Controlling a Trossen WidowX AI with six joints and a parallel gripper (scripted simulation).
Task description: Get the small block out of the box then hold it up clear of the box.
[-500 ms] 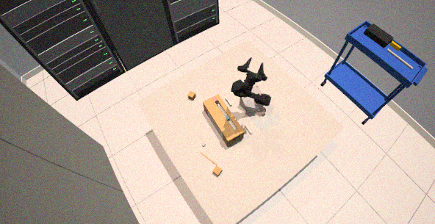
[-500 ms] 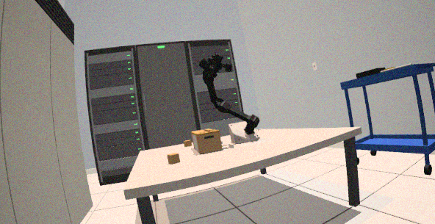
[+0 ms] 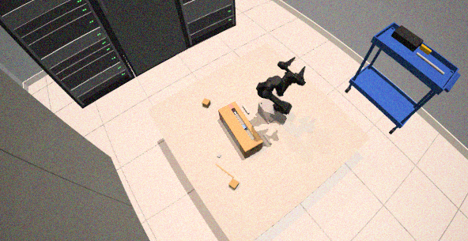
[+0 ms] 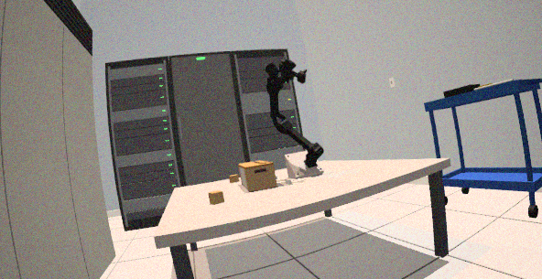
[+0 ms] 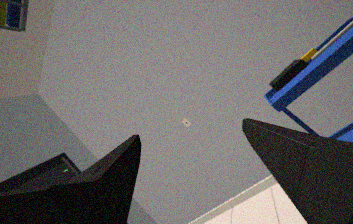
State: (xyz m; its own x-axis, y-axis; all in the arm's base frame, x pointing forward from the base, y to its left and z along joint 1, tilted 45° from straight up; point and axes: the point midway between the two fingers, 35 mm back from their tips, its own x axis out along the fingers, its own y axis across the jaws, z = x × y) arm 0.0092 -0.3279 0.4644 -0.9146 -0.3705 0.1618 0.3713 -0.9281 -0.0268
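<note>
The box is 31 cm ahead of my gripper tip, 12 cm to the right of it and 58 cm below it. From my gripper tip the other things lie so: light-blue block 32 cm ahead, 11 cm to the right, 56 cm below; thin stick 61 cm ahead, 4 cm to the left, 64 cm below.
</note>
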